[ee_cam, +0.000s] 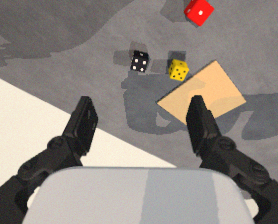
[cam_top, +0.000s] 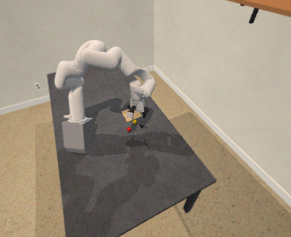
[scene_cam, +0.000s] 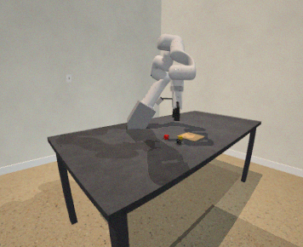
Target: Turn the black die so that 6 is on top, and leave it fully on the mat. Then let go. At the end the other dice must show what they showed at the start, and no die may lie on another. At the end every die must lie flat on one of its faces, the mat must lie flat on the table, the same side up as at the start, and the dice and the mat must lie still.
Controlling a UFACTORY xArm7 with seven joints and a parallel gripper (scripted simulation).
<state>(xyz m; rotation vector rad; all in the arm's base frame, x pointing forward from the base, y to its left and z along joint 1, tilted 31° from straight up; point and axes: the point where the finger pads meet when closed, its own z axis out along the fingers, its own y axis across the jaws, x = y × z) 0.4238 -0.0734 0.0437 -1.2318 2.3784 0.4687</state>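
Right now the black die is 20 mm ahead of my hand, 20 mm to the left of it and 150 mm below it. From my hand the other things lie so: yellow die: 30 mm behind, 70 mm to the left, 150 mm below; red die: 90 mm behind, 150 mm below; mat: 40 mm behind, 180 mm to the left, 160 mm below.
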